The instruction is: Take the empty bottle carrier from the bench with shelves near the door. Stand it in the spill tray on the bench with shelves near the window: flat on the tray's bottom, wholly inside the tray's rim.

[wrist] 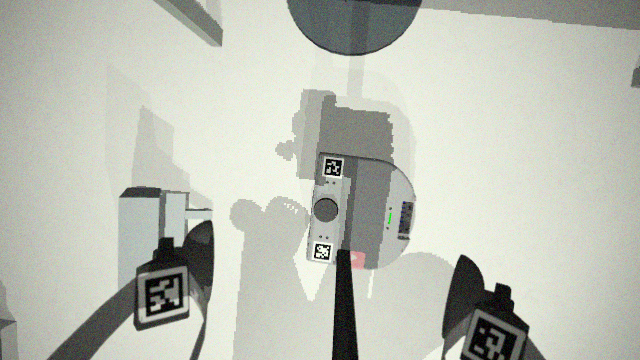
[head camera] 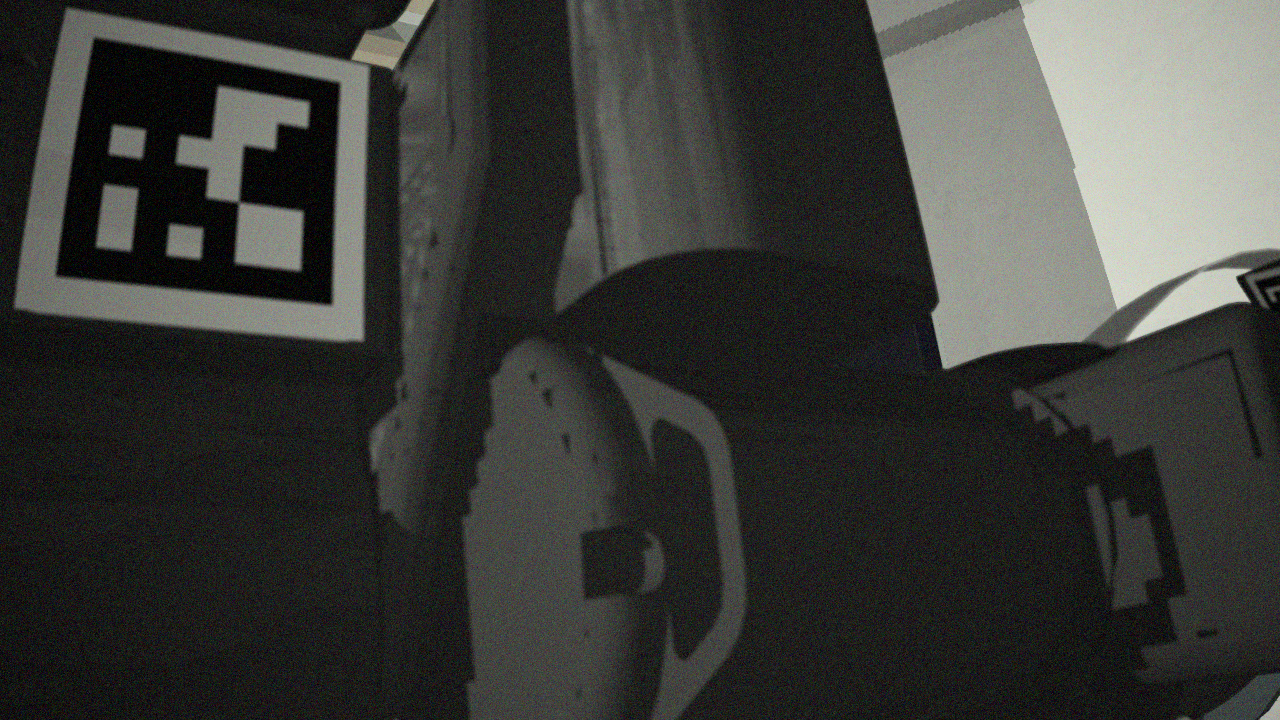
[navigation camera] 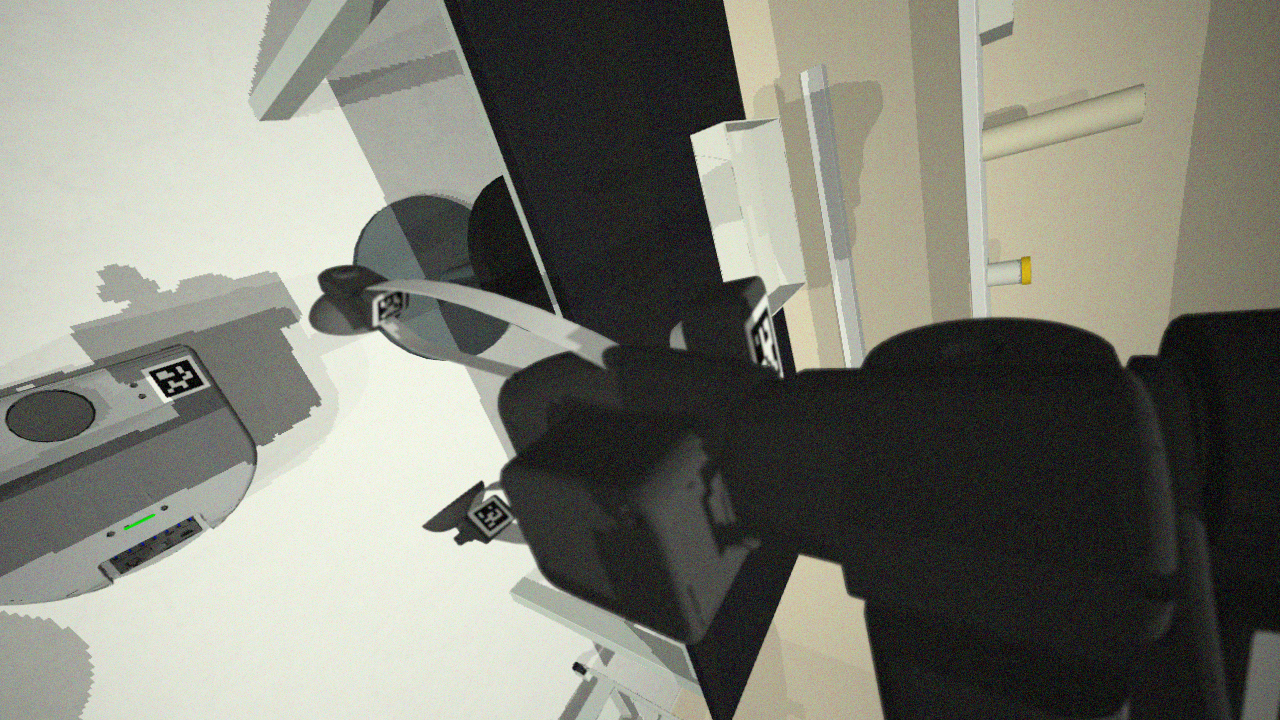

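Note:
My gripper is open, its two fingertips wide apart with pale floor showing between them. A bench with a black top lies behind and beside the gripper in the navigation view. A pale, open box-like object is at the wall side of that top, partly hidden by the wrist; I cannot tell whether it is the bottle carrier or the spill tray. Neither can be made out for certain in any view. The head view is mostly filled by my own dark arm and wrist parts.
A round stool stands at the bench's front edge. My base is below the gripper. A pale shelf board holds a cream cylinder and a yellow-capped bottle. A light blue box is beside the left finger in the wrist view.

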